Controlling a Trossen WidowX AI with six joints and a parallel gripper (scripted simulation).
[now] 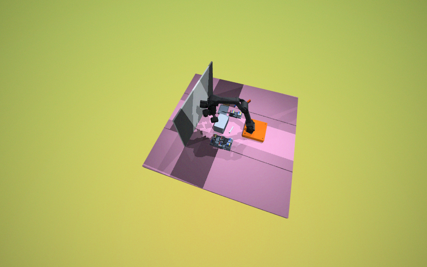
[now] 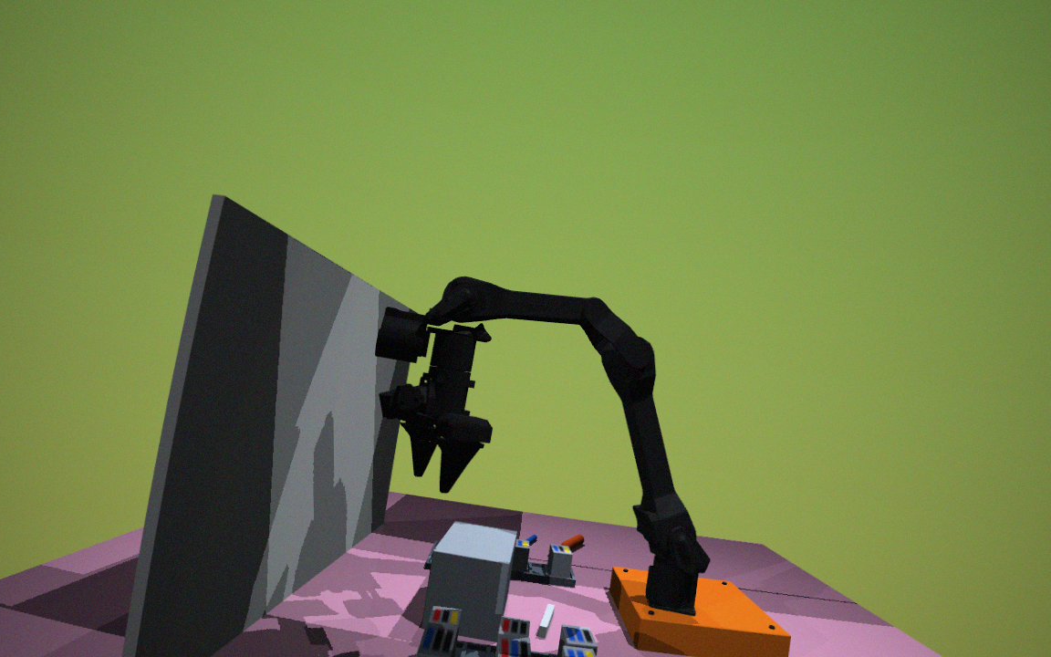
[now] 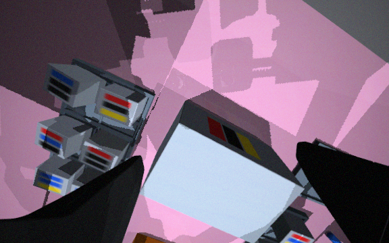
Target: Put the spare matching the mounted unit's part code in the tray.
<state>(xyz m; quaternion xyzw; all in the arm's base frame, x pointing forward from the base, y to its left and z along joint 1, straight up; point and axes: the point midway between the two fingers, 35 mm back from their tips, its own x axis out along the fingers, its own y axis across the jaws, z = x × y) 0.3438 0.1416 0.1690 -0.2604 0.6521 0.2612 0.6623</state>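
Right now the grey spare block is 140 mm below my gripper tip, 90 mm to the left of it and 70 mm behind it. The rest, counted from my gripper tip: grey tray 260 mm to the right, 170 mm below, 20 mm ahead; grey box 130 mm below, 60 mm to the right, 60 mm behind; tall grey panel 180 mm ahead, 50 mm above, 30 mm to the right.
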